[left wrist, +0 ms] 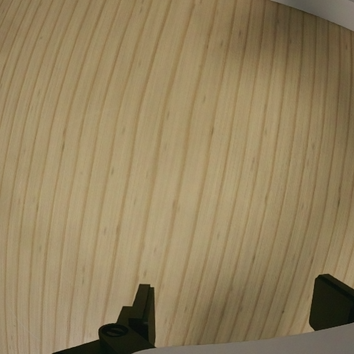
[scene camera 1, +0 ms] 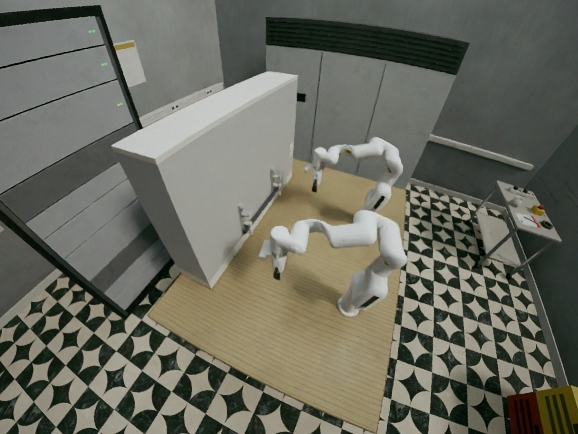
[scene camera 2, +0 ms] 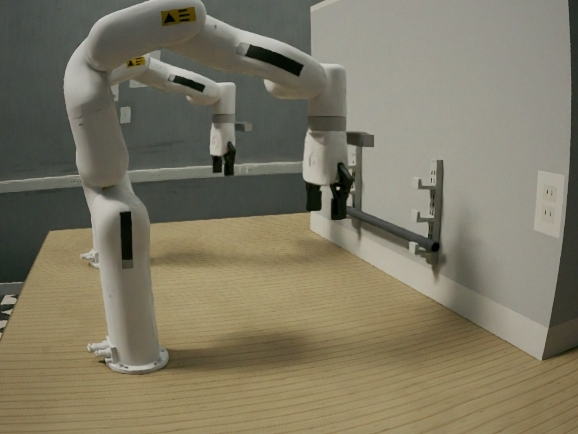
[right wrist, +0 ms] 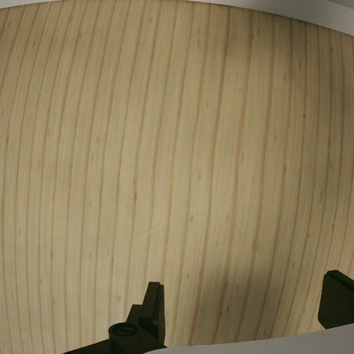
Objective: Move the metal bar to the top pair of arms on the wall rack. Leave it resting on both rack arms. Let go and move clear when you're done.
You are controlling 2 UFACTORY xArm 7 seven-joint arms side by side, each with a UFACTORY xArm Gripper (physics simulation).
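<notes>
The dark grey metal bar (scene camera 1: 265, 206) (scene camera 2: 392, 229) lies on the lowest arms of the wall rack (scene camera 2: 438, 175), close to the white wall. The rack's near upright in scene camera 2 has a top arm (scene camera 2: 424, 183) and a middle arm (scene camera 2: 423, 216), both bare. The far upright is partly hidden behind the right gripper. My left gripper (scene camera 1: 276, 274) (scene camera 2: 223, 167) (left wrist: 237, 307) is open and empty, pointing down above the wooden platform, away from the bar. My right gripper (scene camera 1: 314, 186) (scene camera 2: 326, 204) (right wrist: 246, 304) is open and empty, pointing down, out from the wall. The bar does not show in the wrist views.
The white wall block (scene camera 1: 220, 165) (scene camera 2: 480, 100) stands on the wooden platform (scene camera 1: 320, 350) (scene camera 2: 280, 400) and carries the rack. An outlet plate (scene camera 2: 549, 204) is on it, to the right of the rack in scene camera 2. A cart (scene camera 1: 545, 233) stands beyond the platform.
</notes>
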